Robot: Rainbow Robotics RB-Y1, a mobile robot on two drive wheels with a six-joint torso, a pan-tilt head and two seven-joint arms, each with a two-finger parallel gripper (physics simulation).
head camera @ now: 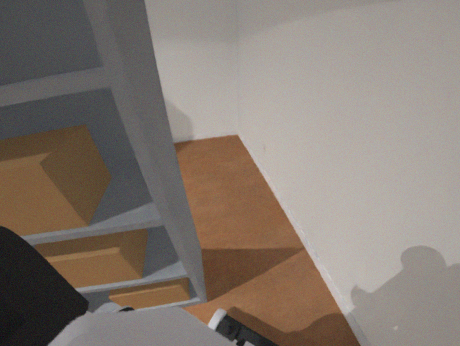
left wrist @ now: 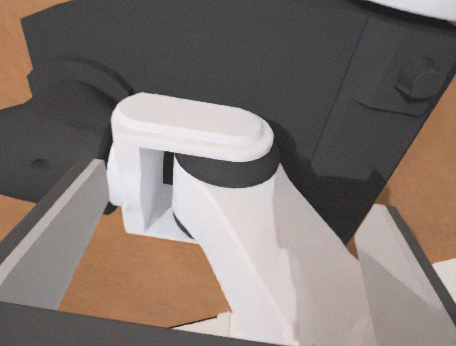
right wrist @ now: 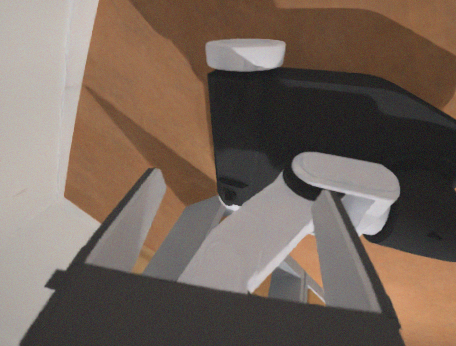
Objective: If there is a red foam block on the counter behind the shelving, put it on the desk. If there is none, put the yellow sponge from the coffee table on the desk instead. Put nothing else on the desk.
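Frame: origin at the robot's base, x left, y back, z up, level; metres.
Seen in the pictures: left gripper, fingertip midpoint: (left wrist: 237,199); right gripper, fingertip midpoint: (right wrist: 237,188).
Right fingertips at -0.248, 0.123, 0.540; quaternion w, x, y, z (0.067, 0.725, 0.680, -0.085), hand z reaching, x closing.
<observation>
A point is followed by its place in that frame, as x, y, z.
The grey shelving (head camera: 145,125) {0.437, -0.128, 1.309} stands at the left of the head view. My left gripper (left wrist: 237,199) {0.214, 0.225, 0.535} is open and empty; beyond its fingers the left wrist view shows my own white torso joint and dark base. My right gripper (right wrist: 237,188) {-0.248, 0.123, 0.540} is open and empty too, pointing down at my own base, with floor around it. The red foam block, the counter, the yellow sponge, the coffee table and the desk do not show in the head view or either wrist view.
Brown boxes (head camera: 25,195) {0.736, 0.166, 1.166} (head camera: 95,265) {0.738, 0.168, 0.730} (head camera: 155,295) {0.641, 0.081, 0.274} sit on the shelves. A pale wall (head camera: 340,125) {-0.051, -0.973, 1.097} (right wrist: 30,100) {-0.108, -0.910, 0.231} runs along the right of the head view and meets another wall at a corner. Brown floor (head camera: 230,200) {0.777, -1.092, 0.001} (right wrist: 130,100) {-0.052, -0.584, 0.001} lies between shelving and wall, narrowing towards the far corner.
</observation>
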